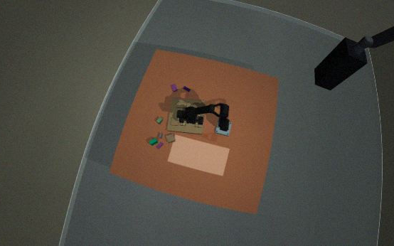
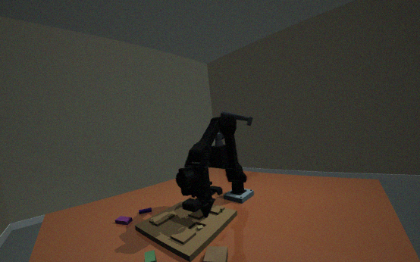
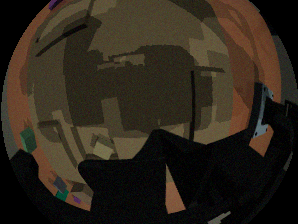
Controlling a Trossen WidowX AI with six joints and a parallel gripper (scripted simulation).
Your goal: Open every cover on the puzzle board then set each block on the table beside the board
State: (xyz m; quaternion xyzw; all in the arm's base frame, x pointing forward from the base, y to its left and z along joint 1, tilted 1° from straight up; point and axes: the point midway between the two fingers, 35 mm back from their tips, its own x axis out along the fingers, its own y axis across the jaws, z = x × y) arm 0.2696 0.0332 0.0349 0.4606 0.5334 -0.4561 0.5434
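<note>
Now: the tan puzzle board 50 mm to the right of my gripper tip and 40 mm ahead of it. From my gripper tip the other things lie so: dark purple block (300 mm to the right, 130 mm ahead, 20 mm below).
</note>
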